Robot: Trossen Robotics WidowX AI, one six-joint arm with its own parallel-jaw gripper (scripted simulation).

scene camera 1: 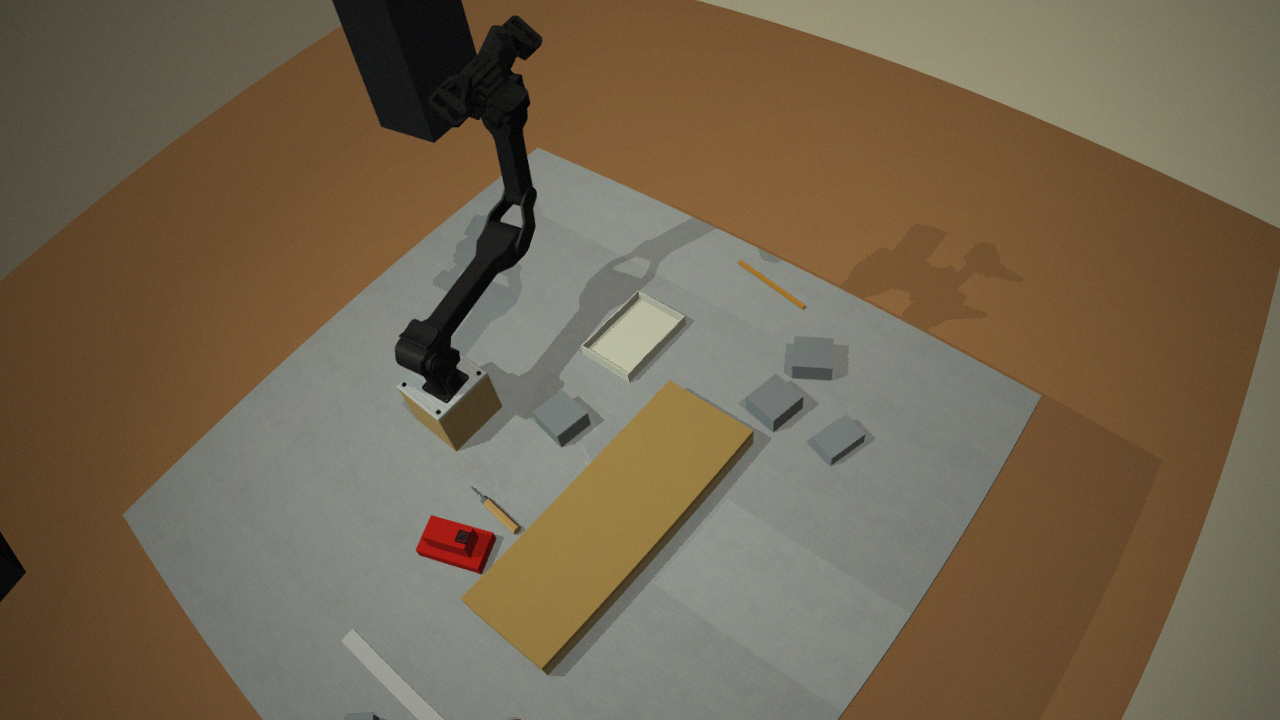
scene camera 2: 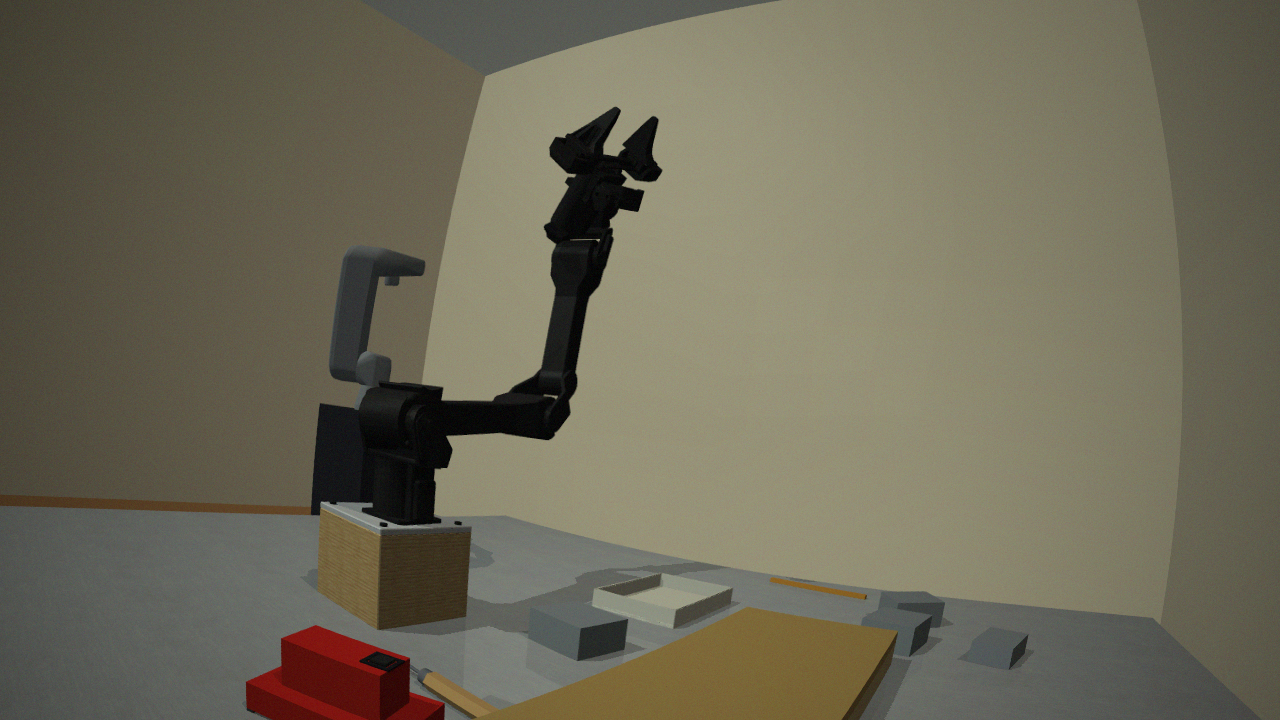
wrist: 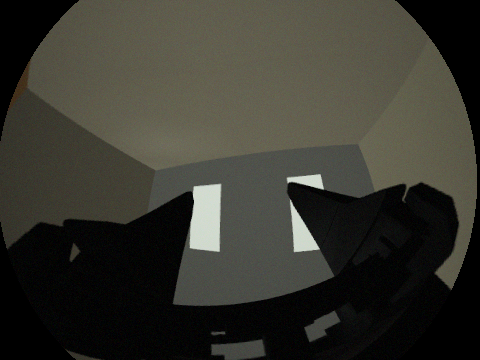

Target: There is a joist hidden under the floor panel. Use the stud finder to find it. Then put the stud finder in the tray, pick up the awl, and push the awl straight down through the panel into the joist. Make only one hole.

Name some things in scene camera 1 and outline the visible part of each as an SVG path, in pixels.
My gripper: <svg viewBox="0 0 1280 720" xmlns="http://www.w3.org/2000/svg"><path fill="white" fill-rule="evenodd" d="M517 15L511 16L503 26L494 32L506 47L495 56L488 55L487 52L481 50L459 74L450 76L429 97L428 105L450 126L459 127L470 117L477 103L485 108L484 112L486 114L484 117L489 126L498 131L503 124L509 126L511 122L520 117L526 108L530 106L528 90L509 80L508 76L510 74L505 68L516 57L526 61L531 54L541 47L543 39Z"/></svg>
A red stud finder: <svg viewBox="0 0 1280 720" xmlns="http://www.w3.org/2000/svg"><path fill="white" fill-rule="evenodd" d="M431 516L416 548L417 553L420 556L425 556L438 562L482 574L495 544L496 537L494 534L469 525Z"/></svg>
